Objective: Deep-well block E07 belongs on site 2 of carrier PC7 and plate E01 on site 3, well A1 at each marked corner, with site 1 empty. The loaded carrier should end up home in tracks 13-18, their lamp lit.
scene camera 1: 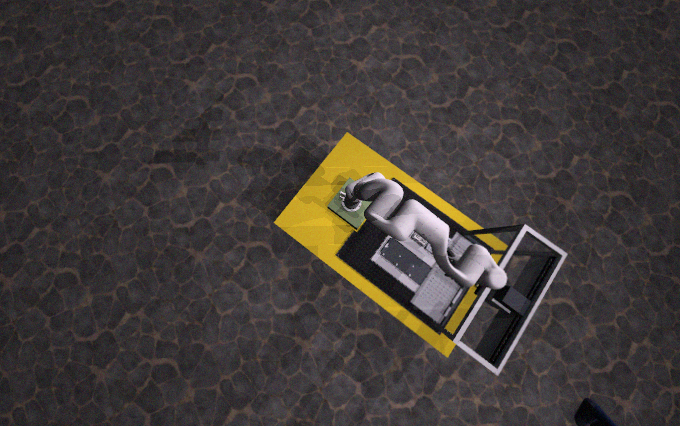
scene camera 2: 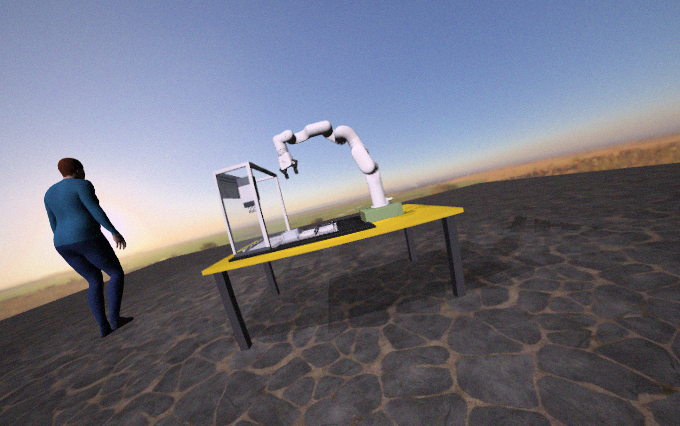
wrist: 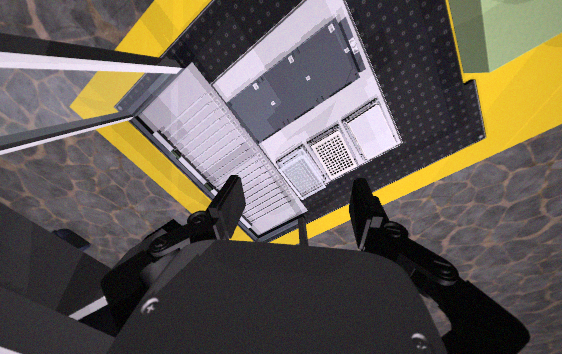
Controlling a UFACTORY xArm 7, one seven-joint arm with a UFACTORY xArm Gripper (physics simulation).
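Seen in the pictures: gripper, fingertip midpoint: (scene camera 2: 292, 176) (wrist: 295, 191); arm's base, origin of the base link: (scene camera 1: 351, 202) (scene camera 2: 380, 205).
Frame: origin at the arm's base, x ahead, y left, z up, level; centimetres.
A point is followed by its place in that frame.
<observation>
My gripper (wrist: 295, 191) {x 52.1, y -10.6, z 33.4 cm} (scene camera 2: 291, 173) {x 52.1, y -10.6, z 33.4 cm} is open and empty, high above the deck. The dark grey carrier (wrist: 315, 87) {x 43.7, y -10.7, z -5.1 cm} (scene camera 1: 407, 261) {x 49.4, y -14.1, z -5.1 cm} lies on a white tray, its label end towards the robot base; its numbered sites hold no labware. Beside it in the wrist view are three pieces of labware: a pale clear plate (wrist: 302, 174) {x 60.2, y 4.5, z -1.4 cm}, a cream block with dark square wells (wrist: 334, 154) {x 50.0, y 6.7, z -4.3 cm}, and a white-topped piece (wrist: 372, 131) {x 38.8, y 7.4, z -3.6 cm}. Their labels are too small to read. The white track deck (wrist: 230, 157) {x 74.5, y -12.2, z -6.2 cm} (scene camera 1: 437, 295) {x 75.7, y -23.0, z -6.2 cm} has several parallel tracks; no lit lamp can be made out.
A white-and-black frame (scene camera 1: 531, 311) {x 88.0, y -10.9, z 41.7 cm} (scene camera 2: 255, 205) {x 73.4, y 20.9, z 18.2 cm} stands over the table's far end. The green robot base (scene camera 1: 351, 220) {x 5.9, y -10.0, z 0.2 cm} (scene camera 2: 381, 212) {x 4.5, y 12.3, z -3.0 cm} (wrist: 520, 35) {x 8.8, y 7.7, z -0.5 cm} is at the other end of the yellow table (scene camera 1: 311, 215) {x -18.7, y -19.5, z -7.5 cm} (scene camera 2: 426, 215) {x -10.6, y 36.9, z -7.5 cm}. A person (scene camera 2: 77, 215) stands beyond the frame.
</observation>
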